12 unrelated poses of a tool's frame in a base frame.
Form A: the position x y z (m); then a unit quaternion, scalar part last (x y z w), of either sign.
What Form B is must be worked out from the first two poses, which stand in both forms.
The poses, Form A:
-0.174, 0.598, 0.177, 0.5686, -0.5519, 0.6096, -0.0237
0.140, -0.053, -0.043, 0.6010, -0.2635, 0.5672, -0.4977
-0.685, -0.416, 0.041, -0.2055, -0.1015, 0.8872, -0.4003
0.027, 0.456, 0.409, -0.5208, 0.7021, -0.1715, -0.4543
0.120, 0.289, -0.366, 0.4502, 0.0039, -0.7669, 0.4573
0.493, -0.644, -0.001, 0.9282, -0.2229, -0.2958, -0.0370
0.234, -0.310, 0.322, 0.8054, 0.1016, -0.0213, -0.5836
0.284, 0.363, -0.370, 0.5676, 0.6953, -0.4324, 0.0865
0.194, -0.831, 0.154, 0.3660, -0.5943, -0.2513, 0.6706
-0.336, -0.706, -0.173, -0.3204, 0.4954, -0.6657, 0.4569
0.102, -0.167, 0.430, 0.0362, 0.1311, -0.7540, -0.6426
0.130, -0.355, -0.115, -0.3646, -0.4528, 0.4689, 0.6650
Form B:
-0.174, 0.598, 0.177, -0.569, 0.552, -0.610, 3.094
0.140, -0.053, -0.043, -0.693, 0.304, -0.654, 2.100
-0.685, -0.416, 0.041, 0.224, 0.111, -0.968, 2.318
0.027, 0.456, 0.409, 0.585, -0.788, 0.193, 2.198
0.120, 0.289, -0.366, 0.506, 0.004, -0.862, 2.192
0.493, -0.644, -0.001, -0.929, 0.223, 0.296, 3.068
0.234, -0.310, 0.322, -0.992, -0.125, 0.026, 1.895
0.284, 0.363, -0.370, 0.570, 0.698, -0.434, 2.968
0.194, -0.831, 0.154, 0.493, -0.801, -0.339, 1.672
-0.336, -0.706, -0.173, -0.360, 0.557, -0.748, 2.193
0.102, -0.167, 0.430, -0.047, -0.171, 0.984, 1.746
0.130, -0.355, -0.115, -0.488, -0.606, 0.628, 1.687

